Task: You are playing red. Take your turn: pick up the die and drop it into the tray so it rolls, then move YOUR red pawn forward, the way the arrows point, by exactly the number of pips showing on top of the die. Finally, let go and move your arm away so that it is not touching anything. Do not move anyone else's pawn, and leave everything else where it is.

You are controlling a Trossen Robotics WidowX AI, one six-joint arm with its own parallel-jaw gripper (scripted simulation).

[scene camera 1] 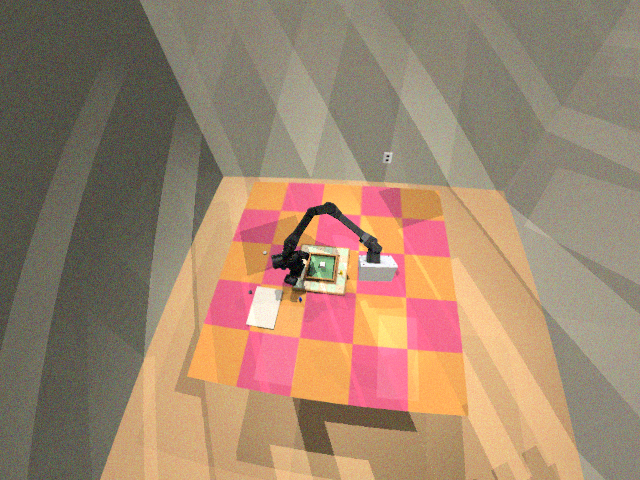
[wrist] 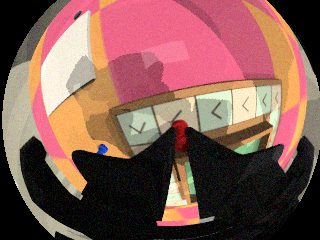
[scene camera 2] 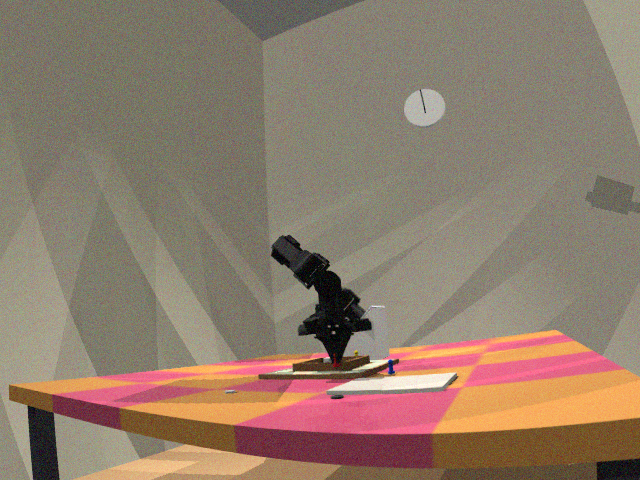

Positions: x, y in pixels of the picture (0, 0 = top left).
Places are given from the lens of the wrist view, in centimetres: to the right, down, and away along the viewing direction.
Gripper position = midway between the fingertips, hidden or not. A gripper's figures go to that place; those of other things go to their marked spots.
gripper [wrist: 180, 131]: 2, 1, 9
white flat slab [wrist: 69, 66]: -14, -8, 9
